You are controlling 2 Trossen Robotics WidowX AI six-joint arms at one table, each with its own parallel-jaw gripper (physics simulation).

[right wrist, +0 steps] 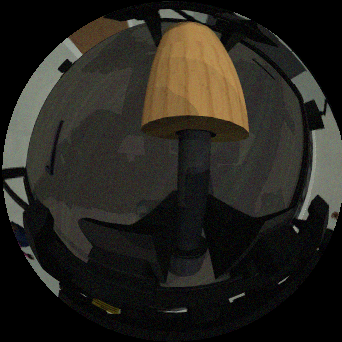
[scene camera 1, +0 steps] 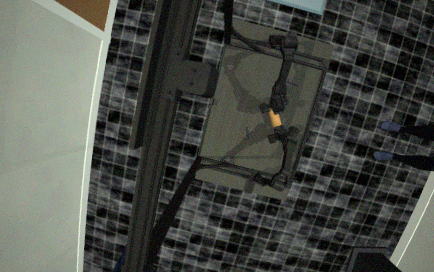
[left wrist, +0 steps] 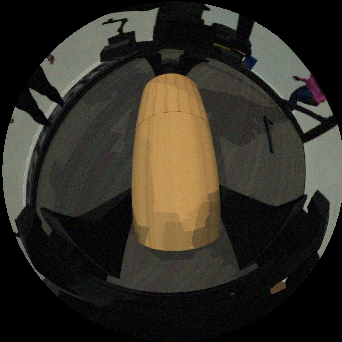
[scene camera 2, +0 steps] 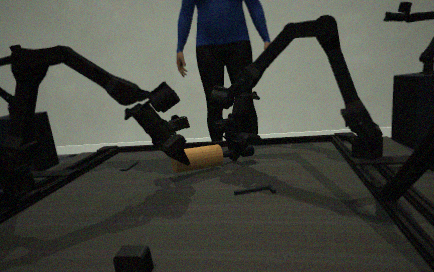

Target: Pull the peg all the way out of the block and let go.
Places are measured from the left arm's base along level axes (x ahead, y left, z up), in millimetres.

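Where they show: left gripper, fingertip midpoint: (left wrist: 174,191) (scene camera 2: 185,162); right gripper, fingertip midpoint: (right wrist: 187,194) (scene camera 2: 232,160); left arm's base, origin of the base link: (scene camera 1: 273,43) (scene camera 2: 19,190); right arm's base, origin of the base link: (scene camera 1: 257,177) (scene camera 2: 367,158).
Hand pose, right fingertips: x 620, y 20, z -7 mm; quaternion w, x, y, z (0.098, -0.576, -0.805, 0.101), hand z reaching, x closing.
Things, the pixels of their top centre, and the offset from my right fingertips. Level surfaces: height alone.
- block, middle of its top: (left wrist: 178,121) (right wrist: 200,31) (scene camera 2: 195,146) (scene camera 1: 275,115) dz +71, dx -113, dy -33 mm
- dark peg, middle of its top: (right wrist: 193,227) (left wrist: 169,68) (scene camera 2: 234,147) dz +39, dx +10, dy +2 mm
- dark angled rod, middle of its top: (right wrist: 49,145) (left wrist: 272,133) (scene camera 2: 254,190) dz -4, dx +11, dy -235 mm
- table, its level: dz -12 mm
- thin dark piece, middle of its top: (scene camera 2: 129,165) dz -6, dx -345, dy +121 mm
The block (scene camera 1: 275,118) (scene camera 2: 206,157) (left wrist: 175,160) (right wrist: 194,82) is a light wooden cylinder, held lying a little above the table. My left gripper (scene camera 2: 181,159) (left wrist: 174,191) is shut on it near the end away from the peg. The dark peg (right wrist: 194,185) sticks out of the block's other end, with a long stretch of its shaft showing in the right wrist view. Its far end appears still at the hole; how deep it sits is hidden. My right gripper (scene camera 2: 235,151) (right wrist: 187,194) is shut on the peg near its collar.
A dark angled rod (scene camera 2: 255,190) (left wrist: 269,135) (right wrist: 55,147) lies on the table (scene camera 2: 200,235) near the block. Another thin dark piece (scene camera 2: 129,166) lies at the back left in scene camera 2. A dark box (scene camera 2: 133,258) shows at the front. A person stands behind the table.
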